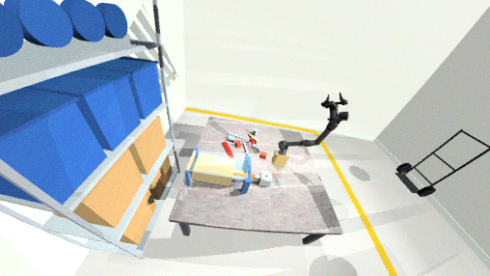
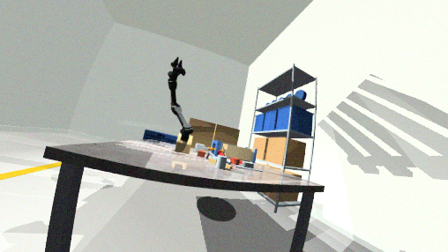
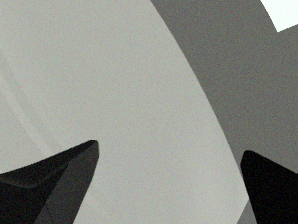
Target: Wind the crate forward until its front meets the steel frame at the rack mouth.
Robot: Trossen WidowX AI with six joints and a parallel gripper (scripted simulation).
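My gripper tip is 75 cm above the winch, 37 cm short of it and 36 cm to the right of it. The rest, counted from my gripper tip: red bar: 77 cm below, 75 cm ahead, 6 cm to the left.
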